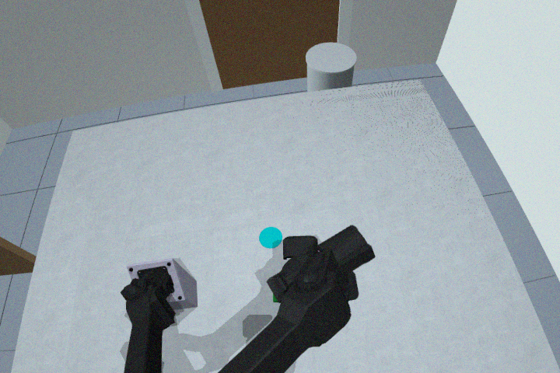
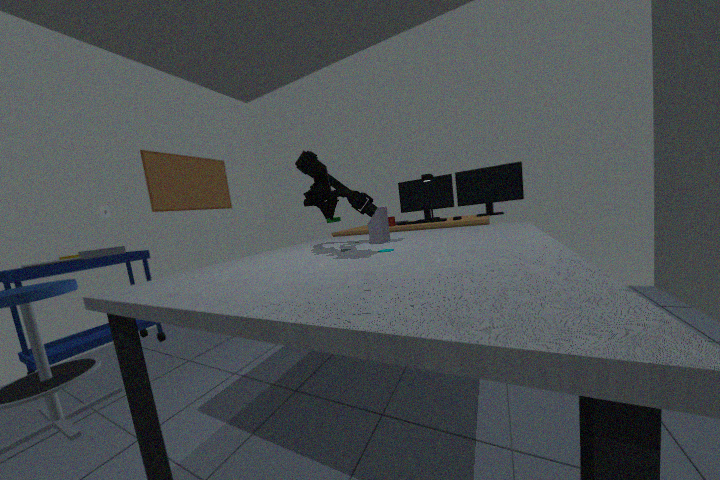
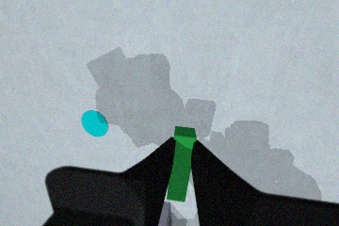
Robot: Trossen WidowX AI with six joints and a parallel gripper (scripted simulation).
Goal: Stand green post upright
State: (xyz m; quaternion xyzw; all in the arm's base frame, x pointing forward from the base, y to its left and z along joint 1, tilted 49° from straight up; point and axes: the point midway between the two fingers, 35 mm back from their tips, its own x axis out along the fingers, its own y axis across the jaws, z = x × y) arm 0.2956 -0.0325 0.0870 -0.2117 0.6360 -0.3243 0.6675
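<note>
My gripper tip is 20 mm past the green post. Also, from my gripper tip: cyan circle 40 mm behind, 200 mm to the left, 140 mm below.
</note>
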